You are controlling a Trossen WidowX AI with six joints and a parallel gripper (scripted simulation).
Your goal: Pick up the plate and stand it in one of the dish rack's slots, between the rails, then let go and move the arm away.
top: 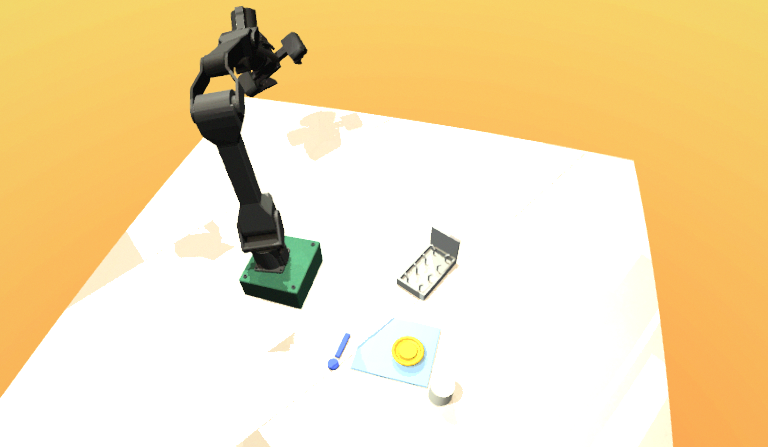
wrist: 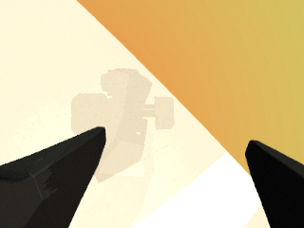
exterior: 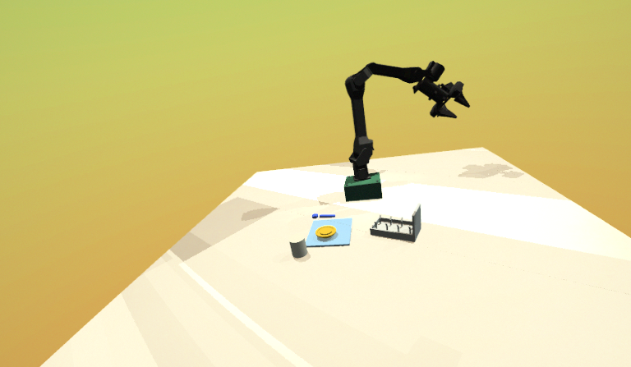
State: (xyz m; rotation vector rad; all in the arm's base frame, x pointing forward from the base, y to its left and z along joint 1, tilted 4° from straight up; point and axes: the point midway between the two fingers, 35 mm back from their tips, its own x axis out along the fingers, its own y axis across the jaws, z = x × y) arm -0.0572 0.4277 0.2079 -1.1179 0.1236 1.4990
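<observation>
Now: the yellow plate 370 mm ahead of my gripper tip, 600 mm to the right of it and 230 mm below it. The rest, counted from my gripper tip: grey dish rack (390 mm ahead, 400 mm to the right, 230 mm below); light blue mat (350 mm ahead, 590 mm to the right, 250 mm below); blue spoon (240 mm ahead, 620 mm to the right, 250 mm below).
</observation>
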